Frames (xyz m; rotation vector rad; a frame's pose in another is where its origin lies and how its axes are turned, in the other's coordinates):
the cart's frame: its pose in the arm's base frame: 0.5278 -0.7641 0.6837 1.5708 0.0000 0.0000
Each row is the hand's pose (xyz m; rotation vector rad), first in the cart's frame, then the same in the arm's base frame.
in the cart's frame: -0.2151 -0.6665 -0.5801 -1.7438 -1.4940 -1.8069
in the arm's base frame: 0.3127 -0.1840 0.0172 -0.8281 0.1823 -1.9228
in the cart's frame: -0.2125 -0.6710 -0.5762 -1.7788 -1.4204 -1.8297
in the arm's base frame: 0.3153 -0.1879 0.0127 -0.8443 0.2376 -1.8865
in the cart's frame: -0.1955 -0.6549 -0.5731 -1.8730 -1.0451 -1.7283
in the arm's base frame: 0.3323 -0.1910 0.0288 -0.7761 0.3977 -1.6145
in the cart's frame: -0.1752 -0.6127 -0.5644 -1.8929 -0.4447 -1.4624
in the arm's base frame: 0.3526 -0.1997 0.0710 -0.5889 0.6037 -1.1312
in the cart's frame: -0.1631 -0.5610 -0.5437 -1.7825 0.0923 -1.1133
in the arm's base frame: 0.3647 -0.2204 0.1227 -0.3545 0.7357 -0.6230
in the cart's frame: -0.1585 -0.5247 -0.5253 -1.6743 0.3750 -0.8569
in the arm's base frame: 0.3693 -0.2388 0.1590 -0.2044 0.7663 -0.2998
